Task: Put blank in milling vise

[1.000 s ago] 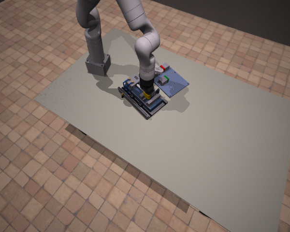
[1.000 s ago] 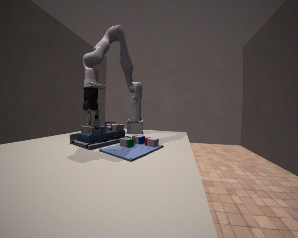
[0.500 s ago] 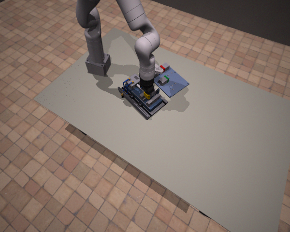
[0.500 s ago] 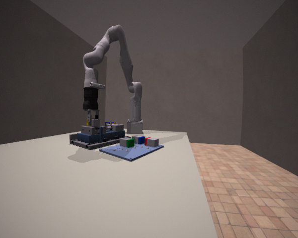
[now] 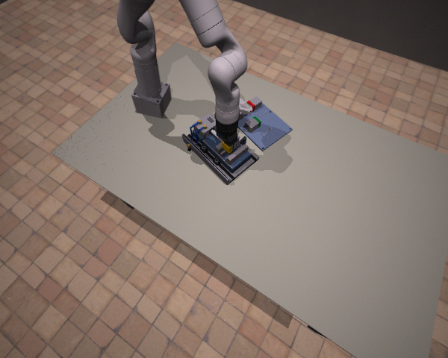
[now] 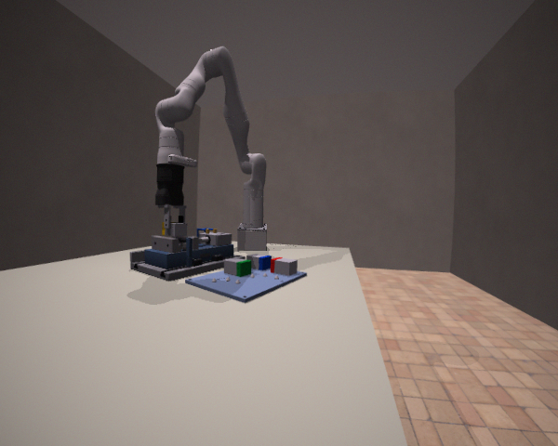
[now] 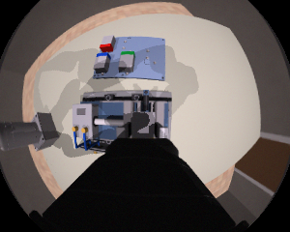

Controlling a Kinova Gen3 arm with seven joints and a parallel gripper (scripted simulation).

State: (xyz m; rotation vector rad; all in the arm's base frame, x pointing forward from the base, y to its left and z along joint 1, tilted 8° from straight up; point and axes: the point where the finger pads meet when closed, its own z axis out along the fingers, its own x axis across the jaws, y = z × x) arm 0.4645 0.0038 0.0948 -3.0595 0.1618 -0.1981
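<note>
The yellow-ended blank lies 20 mm below my hand. Round my hand: green-ended blank (30 mm behind, 200 mm to the left, 110 mm below); then fixed jaw (40 mm ahead, 60 mm below); then milling vise (60 mm behind, 10 mm to the left, 100 mm below).
</note>
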